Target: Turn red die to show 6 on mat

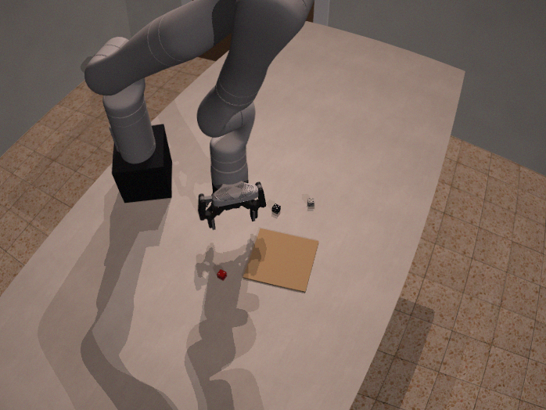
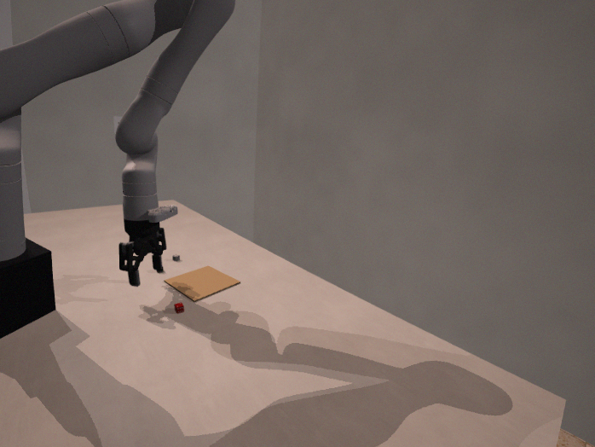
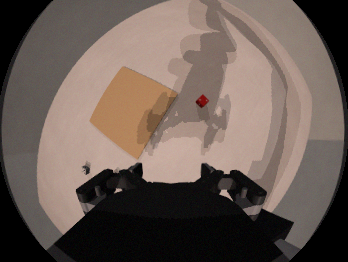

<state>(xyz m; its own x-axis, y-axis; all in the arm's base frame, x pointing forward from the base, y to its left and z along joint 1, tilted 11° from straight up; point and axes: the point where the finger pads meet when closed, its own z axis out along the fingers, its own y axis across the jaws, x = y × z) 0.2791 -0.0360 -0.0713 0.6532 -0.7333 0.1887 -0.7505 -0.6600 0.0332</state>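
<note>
Right now my hand is 6 cm short of the black die, 10 cm to the right of it and 4 cm above it. Round my hand: grey die: 13 cm ahead, 16 cm to the left, 4 cm below; then tan mat: 13 cm ahead, 2 cm to the right, 4 cm below; then red die: 3 cm ahead, 12 cm to the right, 4 cm below.
</note>
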